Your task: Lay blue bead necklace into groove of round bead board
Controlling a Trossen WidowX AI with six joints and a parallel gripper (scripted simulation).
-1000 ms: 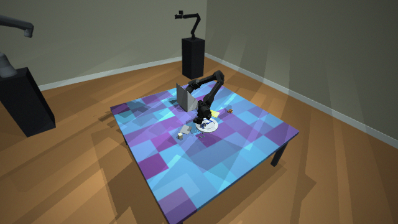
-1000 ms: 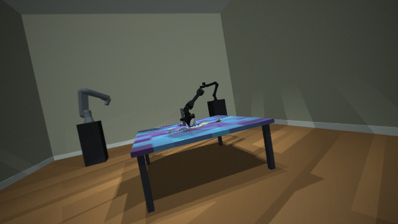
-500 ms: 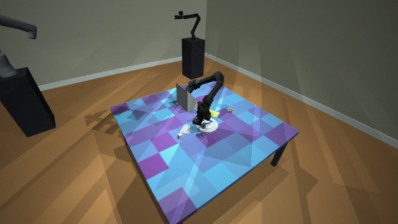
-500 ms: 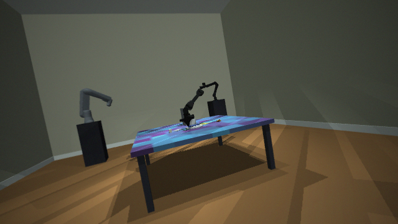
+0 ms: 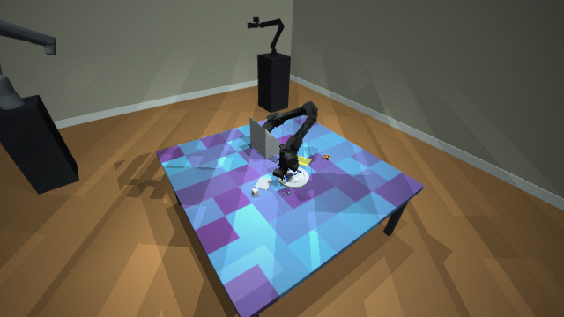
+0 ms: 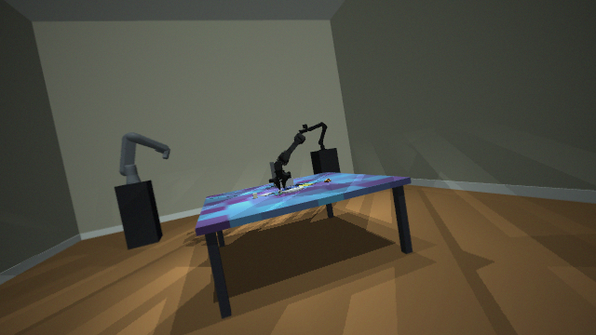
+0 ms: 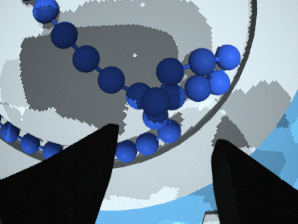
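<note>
Right now the round white bead board is 20 mm ahead of my gripper tip, 60 mm to the left of it and 10 mm below it. From my gripper tip the other things lie so: cream cube (10 mm ahead, 210 mm to the right); yellow patch (80 mm behind, 220 mm to the left, 20 mm below); flat grey square (40 mm behind, 120 mm to the right, 20 mm below).
</note>
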